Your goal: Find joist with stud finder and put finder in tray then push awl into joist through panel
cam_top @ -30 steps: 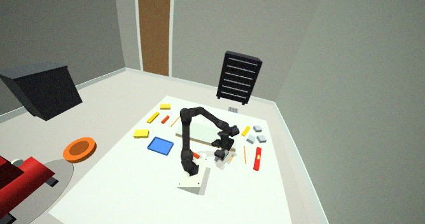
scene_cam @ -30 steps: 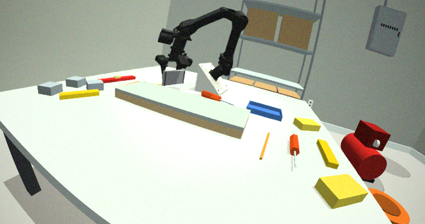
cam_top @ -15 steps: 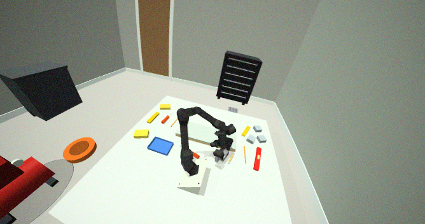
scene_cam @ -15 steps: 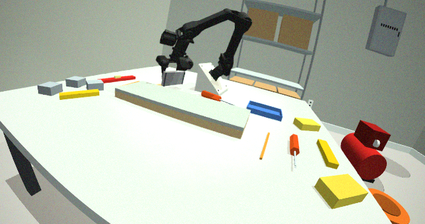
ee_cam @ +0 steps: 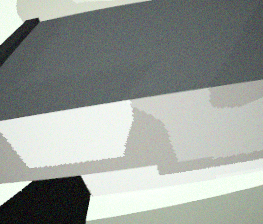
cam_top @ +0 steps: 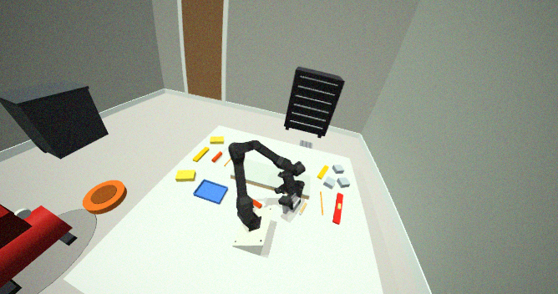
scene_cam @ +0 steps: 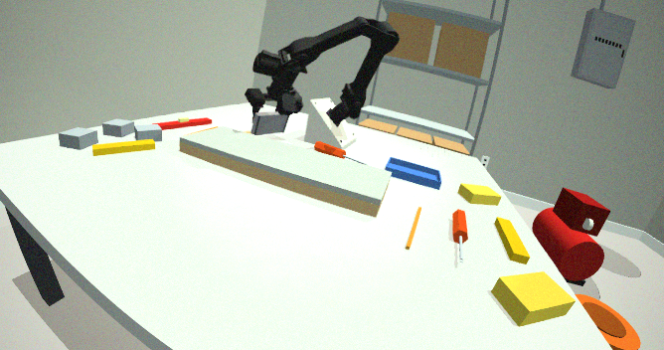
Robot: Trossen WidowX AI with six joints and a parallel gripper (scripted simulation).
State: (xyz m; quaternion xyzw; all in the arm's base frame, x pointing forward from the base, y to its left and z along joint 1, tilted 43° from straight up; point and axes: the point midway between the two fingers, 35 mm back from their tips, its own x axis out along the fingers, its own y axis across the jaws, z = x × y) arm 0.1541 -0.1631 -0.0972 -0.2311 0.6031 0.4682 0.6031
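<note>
Now: gripper tip 2 cm short of the stud finder and 1 cm above it. From my gripper tip the other things lie so: blue tray (4 cm ahead, 49 cm to the left, 6 cm below); awl (5 cm to the right, 7 cm below); red level (6 cm ahead, 30 cm to the right, 6 cm below).
</note>
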